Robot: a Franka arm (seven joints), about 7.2 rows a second.
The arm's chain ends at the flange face. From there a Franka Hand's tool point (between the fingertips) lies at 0.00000 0.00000 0.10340 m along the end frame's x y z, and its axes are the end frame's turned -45 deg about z.
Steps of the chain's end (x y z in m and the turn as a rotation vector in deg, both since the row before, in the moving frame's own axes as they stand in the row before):
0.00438, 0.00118, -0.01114, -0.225, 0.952, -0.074
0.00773, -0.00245, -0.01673, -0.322, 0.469, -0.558
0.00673, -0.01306, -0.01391, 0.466, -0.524, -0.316
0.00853, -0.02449, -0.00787, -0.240, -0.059, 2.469
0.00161, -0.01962, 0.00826, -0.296, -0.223, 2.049
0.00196, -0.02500, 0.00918, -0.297, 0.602, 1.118
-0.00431, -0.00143, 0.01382, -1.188, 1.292, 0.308
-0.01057, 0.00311, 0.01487, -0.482, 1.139, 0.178
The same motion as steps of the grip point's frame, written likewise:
0.00319, 0.00543, -0.01116, -0.832, 0.514, -0.074
0.00739, 0.00474, -0.01674, -0.559, 0.104, -0.558
0.01392, -0.00574, -0.01392, 0.700, -0.041, -0.316
0.02296, -0.01106, -0.00787, -0.128, -0.211, 2.469
0.01435, -0.01265, 0.00826, -0.052, -0.367, 2.049
0.01944, -0.01514, 0.00917, -0.636, 0.216, 1.118
-0.00191, -0.00089, 0.01377, -1.754, 0.074, 0.308
-0.00884, -0.00321, 0.01485, -1.146, 0.465, 0.178

